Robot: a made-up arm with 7 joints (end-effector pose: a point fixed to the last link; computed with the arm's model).
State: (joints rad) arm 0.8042 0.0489 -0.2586 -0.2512 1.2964 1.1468 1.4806
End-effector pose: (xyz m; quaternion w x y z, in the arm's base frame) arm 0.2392 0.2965 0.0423 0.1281 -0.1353 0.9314 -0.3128
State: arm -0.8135 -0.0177 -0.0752 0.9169 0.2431 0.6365 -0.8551
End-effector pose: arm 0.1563 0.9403 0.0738 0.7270 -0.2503 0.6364 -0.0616
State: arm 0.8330 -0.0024 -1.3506 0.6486 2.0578 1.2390 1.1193
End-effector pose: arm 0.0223 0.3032 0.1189 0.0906 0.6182 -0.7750 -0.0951
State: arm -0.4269 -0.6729 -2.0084 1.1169 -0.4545 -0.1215 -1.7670
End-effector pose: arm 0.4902 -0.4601 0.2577 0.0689 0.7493 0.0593 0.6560
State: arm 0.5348 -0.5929 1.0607 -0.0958 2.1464 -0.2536 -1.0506
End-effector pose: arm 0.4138 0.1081 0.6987 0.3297 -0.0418 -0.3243 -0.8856
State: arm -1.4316 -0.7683 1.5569 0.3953 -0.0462 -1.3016 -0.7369
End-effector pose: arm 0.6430 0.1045 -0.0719 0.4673 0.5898 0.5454 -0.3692
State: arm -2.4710 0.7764 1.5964 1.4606 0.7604 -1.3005 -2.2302
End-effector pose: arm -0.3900 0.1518 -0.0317 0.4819 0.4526 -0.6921 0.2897
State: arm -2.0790 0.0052 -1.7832 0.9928 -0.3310 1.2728 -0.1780
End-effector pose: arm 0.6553 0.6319 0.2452 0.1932 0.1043 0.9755 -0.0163
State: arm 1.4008 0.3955 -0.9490 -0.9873 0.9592 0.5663 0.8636
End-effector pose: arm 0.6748 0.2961 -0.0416 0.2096 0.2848 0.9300 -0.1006
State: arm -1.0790 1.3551 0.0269 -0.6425 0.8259 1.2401 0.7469
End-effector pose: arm 0.3010 0.0241 -0.3325 0.0051 -0.4526 0.4345 -0.7787
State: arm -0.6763 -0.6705 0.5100 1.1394 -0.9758 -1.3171 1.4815
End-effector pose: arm 0.3030 0.6954 0.3131 0.8227 0.0298 -0.3129 -0.4737
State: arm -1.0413 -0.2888 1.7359 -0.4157 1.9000 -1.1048 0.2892
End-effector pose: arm -0.1687 0.7231 -0.2869 0.2684 -0.3903 0.8796 0.0428
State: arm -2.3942 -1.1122 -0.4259 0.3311 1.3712 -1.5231 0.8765
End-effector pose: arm 0.0943 0.7888 -0.3216 0.2064 -0.0352 -0.9639 0.1647
